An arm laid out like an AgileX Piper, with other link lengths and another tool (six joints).
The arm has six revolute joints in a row. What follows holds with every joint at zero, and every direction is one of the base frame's.
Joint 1 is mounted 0.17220 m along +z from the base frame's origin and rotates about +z.
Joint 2 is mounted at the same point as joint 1 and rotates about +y.
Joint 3 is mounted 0.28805 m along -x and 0.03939 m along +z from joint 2 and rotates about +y.
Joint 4 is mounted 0.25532 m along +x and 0.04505 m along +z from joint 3 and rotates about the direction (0.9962, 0, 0.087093).
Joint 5 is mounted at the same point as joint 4 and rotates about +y.
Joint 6 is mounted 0.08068 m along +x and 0.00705 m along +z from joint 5 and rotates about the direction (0.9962, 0, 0.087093).
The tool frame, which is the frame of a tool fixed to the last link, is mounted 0.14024 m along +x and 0.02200 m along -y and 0.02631 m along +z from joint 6; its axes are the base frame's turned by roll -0.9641, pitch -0.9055 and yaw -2.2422 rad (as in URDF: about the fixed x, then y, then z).
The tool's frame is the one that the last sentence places.
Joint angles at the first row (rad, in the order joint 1, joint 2, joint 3, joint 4, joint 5, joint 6):
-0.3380, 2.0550, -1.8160, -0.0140, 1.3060, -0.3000
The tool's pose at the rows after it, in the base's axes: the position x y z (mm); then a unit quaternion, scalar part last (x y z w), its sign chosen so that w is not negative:
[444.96, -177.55, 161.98, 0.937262, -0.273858, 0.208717, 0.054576]
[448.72, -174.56, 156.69, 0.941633, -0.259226, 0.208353, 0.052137]
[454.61, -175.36, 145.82, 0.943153, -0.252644, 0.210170, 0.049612]
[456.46, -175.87, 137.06, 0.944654, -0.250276, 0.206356, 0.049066]
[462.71, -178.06, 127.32, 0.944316, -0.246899, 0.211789, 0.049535]
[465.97, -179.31, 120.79, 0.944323, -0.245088, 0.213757, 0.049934]
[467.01, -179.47, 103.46, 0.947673, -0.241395, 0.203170, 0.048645]
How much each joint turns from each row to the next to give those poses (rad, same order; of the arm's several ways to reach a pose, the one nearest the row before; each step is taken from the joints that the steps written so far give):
0.0000, 0.0260, 0.0000, -0.0010, -0.0280, -0.0020
0.0070, 0.0120, 0.0000, 0.0010, -0.0100, -0.0240
0.0000, 0.0250, 0.0000, 0.0040, -0.0280, -0.0150
0.0000, 0.0190, 0.0000, 0.0000, -0.0110, -0.0050
0.0000, 0.0230, 0.0000, -0.0010, -0.0340, -0.0060
0.0000, 0.0150, 0.0000, -0.0010, -0.0190, -0.0030
0.0000, 0.0360, 0.0000, 0.0000, -0.0140, -0.0080

